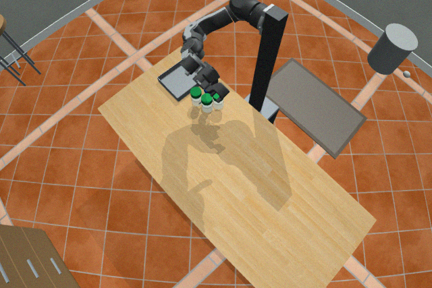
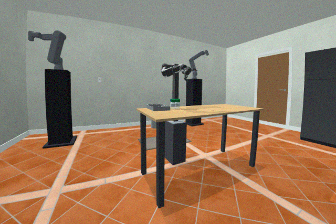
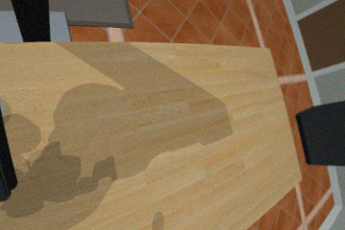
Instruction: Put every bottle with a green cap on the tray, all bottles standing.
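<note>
My gripper is now 32 cm above the blue-capped bottle, 19 cm to the left of it and 11 cm past it. Also, from my hand: tray 37 cm to the right, 35 cm below, 10 cm behind.
</note>
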